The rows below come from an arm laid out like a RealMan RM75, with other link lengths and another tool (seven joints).
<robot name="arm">
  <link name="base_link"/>
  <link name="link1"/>
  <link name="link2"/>
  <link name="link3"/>
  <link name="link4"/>
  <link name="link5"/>
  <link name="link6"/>
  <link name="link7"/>
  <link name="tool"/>
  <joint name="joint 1" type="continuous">
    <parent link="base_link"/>
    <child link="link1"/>
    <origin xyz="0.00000 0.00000 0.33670"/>
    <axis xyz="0 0 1"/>
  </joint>
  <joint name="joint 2" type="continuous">
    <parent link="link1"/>
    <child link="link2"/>
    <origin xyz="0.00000 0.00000 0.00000"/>
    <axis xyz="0 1 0"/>
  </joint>
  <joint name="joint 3" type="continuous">
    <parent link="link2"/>
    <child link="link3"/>
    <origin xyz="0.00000 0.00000 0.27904"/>
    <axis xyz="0 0 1"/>
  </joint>
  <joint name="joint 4" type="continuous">
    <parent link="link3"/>
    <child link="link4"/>
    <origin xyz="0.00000 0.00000 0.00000"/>
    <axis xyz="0 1 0"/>
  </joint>
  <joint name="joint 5" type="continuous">
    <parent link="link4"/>
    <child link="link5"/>
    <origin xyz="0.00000 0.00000 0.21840"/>
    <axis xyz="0 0 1"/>
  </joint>
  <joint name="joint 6" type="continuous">
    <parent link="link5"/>
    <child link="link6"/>
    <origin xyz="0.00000 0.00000 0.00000"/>
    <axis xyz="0 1 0"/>
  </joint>
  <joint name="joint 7" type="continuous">
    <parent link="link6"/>
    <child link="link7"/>
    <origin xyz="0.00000 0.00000 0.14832"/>
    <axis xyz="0 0 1"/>
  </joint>
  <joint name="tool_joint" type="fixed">
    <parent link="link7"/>
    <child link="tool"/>
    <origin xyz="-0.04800 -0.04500 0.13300" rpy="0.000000 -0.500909 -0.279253"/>
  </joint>
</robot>
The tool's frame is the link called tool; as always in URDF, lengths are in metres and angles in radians. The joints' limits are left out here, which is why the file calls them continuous.
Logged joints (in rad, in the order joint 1, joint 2, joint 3, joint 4, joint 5, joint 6, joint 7), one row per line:
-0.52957, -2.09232, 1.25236, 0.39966, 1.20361, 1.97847, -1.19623
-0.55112, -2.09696, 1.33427, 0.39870, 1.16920, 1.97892, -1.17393
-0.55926, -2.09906, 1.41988, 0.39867, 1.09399, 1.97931, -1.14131
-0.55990, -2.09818, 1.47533, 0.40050, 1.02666, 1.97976, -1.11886
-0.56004, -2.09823, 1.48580, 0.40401, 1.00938, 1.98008, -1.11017
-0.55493, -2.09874, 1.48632, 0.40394, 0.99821, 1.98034, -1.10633
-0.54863, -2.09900, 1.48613, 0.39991, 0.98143, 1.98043, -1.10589
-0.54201, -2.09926, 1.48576, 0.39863, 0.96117, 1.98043, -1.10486
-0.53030, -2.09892, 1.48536, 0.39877, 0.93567, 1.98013, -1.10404
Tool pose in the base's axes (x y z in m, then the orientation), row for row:
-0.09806, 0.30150, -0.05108, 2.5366, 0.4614, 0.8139
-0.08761, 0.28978, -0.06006, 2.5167, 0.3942, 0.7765
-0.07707, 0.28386, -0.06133, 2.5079, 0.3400, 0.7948
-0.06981, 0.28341, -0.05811, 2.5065, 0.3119, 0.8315
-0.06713, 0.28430, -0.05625, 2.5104, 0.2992, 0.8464
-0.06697, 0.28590, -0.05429, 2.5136, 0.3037, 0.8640
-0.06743, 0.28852, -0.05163, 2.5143, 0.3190, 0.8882
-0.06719, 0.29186, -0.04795, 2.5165, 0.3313, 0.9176
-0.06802, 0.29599, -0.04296, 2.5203, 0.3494, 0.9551
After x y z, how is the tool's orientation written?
As a rotation vector, in radians.
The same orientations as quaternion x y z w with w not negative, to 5 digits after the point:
0.91581, 0.16658, 0.29385, 0.21723
0.91811, 0.14381, 0.28327, 0.23697
0.91731, 0.12436, 0.29071, 0.24201
0.91530, 0.11390, 0.30364, 0.23888
0.91512, 0.10907, 0.30854, 0.23552
0.91415, 0.11045, 0.31422, 0.23107
0.91199, 0.11571, 0.32217, 0.22603
0.90965, 0.11976, 0.33169, 0.21950
0.90660, 0.12569, 0.34357, 0.21033

